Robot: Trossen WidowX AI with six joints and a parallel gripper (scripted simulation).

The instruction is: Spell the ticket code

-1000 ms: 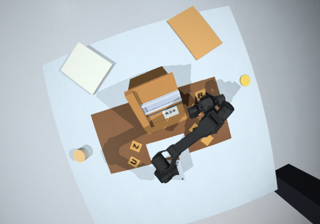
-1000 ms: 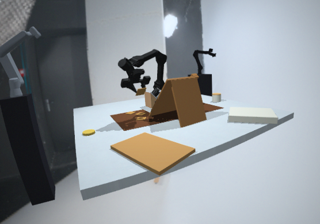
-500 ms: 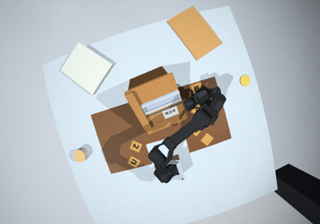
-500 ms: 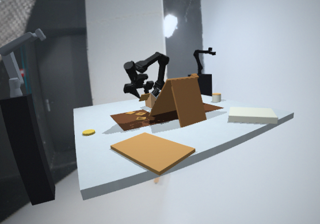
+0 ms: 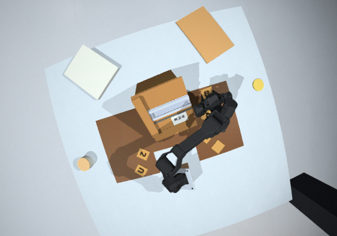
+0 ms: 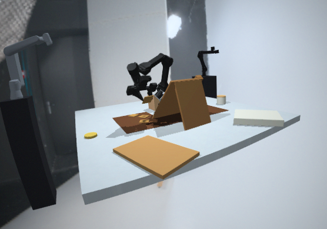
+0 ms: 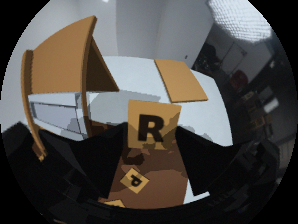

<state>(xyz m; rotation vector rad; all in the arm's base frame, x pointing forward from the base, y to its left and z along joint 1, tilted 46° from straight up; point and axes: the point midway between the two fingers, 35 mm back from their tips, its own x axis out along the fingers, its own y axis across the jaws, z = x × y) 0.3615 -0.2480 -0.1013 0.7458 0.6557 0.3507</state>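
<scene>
My gripper tip is 80 mm past the white ticket, 160 mm to the right of it and 70 mm above it. From my gripper tip the other things lie so: brown mat: 190 mm behind, 240 mm to the left, 160 mm below; orange slab: 320 mm ahead, 130 mm to the right, 150 mm below; cream slab: 330 mm ahead, 560 mm to the left, 140 mm below.
</scene>
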